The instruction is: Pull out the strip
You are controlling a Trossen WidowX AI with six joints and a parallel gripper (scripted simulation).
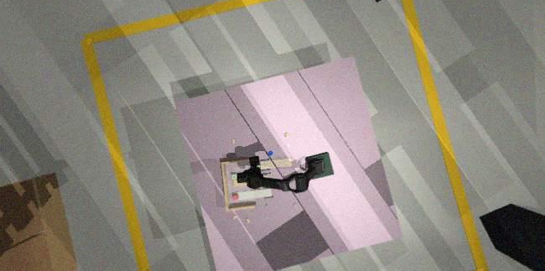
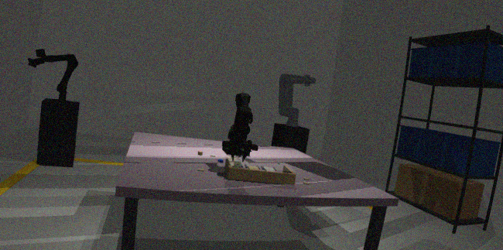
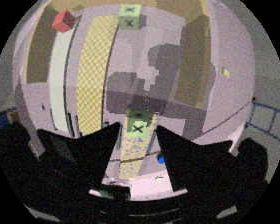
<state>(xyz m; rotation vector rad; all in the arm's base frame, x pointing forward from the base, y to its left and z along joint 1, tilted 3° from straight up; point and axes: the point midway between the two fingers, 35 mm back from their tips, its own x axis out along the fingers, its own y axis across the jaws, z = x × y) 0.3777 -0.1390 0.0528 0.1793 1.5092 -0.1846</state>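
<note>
The small blue round object is 120 mm behind my gripper tip, 50 mm to the right of it and 30 mm below it.
</note>
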